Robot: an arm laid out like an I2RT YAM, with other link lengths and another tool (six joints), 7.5 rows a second.
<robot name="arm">
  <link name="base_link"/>
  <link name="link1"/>
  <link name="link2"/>
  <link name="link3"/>
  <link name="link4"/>
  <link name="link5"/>
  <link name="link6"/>
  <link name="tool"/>
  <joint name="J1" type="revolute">
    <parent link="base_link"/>
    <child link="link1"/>
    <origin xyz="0 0 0.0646" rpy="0 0 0"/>
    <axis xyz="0 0 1"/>
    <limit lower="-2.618" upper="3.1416"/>
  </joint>
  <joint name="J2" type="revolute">
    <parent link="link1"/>
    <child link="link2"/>
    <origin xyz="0.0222 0.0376 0.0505" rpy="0 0 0"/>
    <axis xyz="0 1 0"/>
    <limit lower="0" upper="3.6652"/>
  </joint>
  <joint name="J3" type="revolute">
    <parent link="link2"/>
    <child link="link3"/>
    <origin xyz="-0.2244 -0.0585 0" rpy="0 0 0"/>
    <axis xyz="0 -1 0"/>
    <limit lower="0" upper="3.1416"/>
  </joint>
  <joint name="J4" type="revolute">
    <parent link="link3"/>
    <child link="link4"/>
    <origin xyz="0.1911 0.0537 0.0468" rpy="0 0 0"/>
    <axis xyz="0 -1 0"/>
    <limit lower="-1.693" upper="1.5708"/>
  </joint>
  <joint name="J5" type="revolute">
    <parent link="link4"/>
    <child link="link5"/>
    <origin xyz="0.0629 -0.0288 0.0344" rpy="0 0 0"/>
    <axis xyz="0 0 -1"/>
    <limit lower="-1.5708" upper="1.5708"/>
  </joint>
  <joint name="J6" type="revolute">
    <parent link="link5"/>
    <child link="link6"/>
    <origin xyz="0.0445 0 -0.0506" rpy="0 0 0"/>
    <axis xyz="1 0 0"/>
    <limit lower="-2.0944" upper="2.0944"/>
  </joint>
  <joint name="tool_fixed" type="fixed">
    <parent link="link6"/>
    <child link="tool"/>
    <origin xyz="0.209 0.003 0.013" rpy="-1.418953 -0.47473 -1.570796"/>
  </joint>
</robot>
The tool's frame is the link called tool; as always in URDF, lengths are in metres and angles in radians.
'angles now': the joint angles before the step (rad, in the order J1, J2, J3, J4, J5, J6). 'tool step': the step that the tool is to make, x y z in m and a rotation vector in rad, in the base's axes. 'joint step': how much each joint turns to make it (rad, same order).
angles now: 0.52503, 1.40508, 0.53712, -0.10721, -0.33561, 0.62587
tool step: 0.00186, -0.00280, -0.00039, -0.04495, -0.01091, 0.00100
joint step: 0.03051, 0.00157, 0.03283, -0.04502, 0.05311, 0.00002
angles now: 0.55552, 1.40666, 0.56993, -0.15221, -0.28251, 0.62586
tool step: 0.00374, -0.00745, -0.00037, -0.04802, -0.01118, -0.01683
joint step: 0.02036, -0.00428, 0.02710, -0.04616, 0.05927, 0.00612
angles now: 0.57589, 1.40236, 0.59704, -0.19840, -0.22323, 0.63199
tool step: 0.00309, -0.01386, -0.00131, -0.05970, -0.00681, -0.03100
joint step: 0.01274, -0.01203, 0.02236, -0.05983, 0.06860, 0.00913
